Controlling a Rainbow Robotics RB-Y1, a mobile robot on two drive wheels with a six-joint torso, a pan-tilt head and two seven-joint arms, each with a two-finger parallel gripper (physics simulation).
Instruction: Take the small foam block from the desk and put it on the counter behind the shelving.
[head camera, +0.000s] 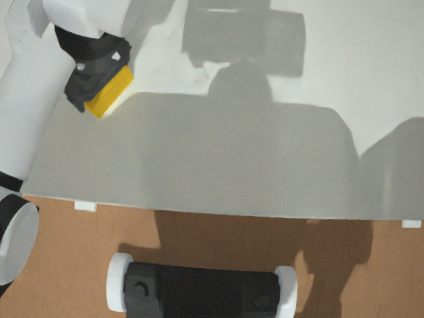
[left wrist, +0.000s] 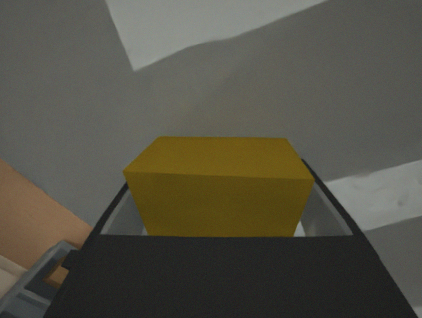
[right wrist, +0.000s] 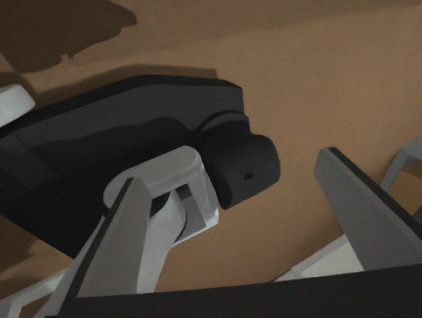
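Pixels of known places: left gripper, fingertip midpoint: (head camera: 101, 85) (left wrist: 220, 169); right gripper, fingertip midpoint: (right wrist: 228, 174); robot's base at its link origin: (head camera: 202, 288).
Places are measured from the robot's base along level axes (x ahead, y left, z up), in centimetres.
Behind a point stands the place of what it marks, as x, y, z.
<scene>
The yellow foam block (head camera: 111, 91) {37.8, 16.7, 75.5} (left wrist: 220, 205) {40.4, 19.8, 76.6} is at the upper left of the head view, at the desk (head camera: 200, 165) {27.6, 1.5, 72.1} (left wrist: 75, 100) {33.8, 29.6, 72.1}. My left gripper (head camera: 102, 82) {40.0, 19.7, 72.8} (left wrist: 220, 169) {40.0, 19.7, 72.8} is open around the block, with one finger on each side and no grip on it. The block hides part of the fingers in the left wrist view. Whether the block touches the desk cannot be told. My right gripper (right wrist: 228, 174) {-35.0, -24.1, 51.5} is open and empty, away from the block. The counter and the shelving do not show.
The desk's front edge crosses the head view, with the brown floor (head camera: 60, 235) {12.6, 53.7, 0.1} (right wrist: 310, 90) {-98.3, 4.4, 0.1} below it. My black base (head camera: 200, 290) {1.5, 0.3, 19.1} (right wrist: 125, 112) {-27.1, -18.6, 17.0} with white wheels stands in front of that edge. Large robot shadows fall on the desk.
</scene>
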